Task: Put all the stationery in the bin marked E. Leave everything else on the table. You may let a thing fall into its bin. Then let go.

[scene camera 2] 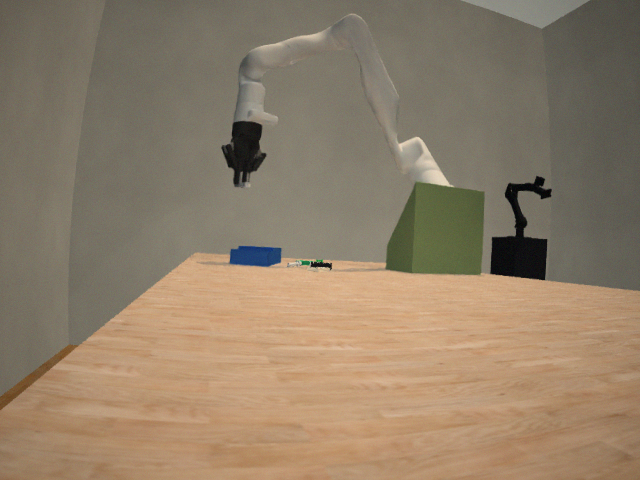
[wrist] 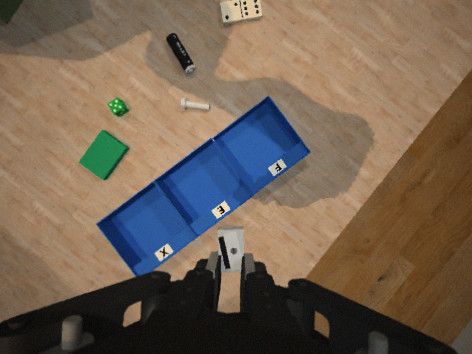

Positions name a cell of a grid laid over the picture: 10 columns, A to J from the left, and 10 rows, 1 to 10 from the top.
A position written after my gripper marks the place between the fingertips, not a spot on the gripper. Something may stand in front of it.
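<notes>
I can see my gripper (scene camera 2: D4), and the wrist view shows the gripper (wrist: E8) too. There is a blue bin (scene camera 2: D6), and again the bin (wrist: E6) in the wrist view. A silver-grey pencil sharpener (wrist: E7) is here for me to see, and so is a flat green block (wrist: C5).
</notes>
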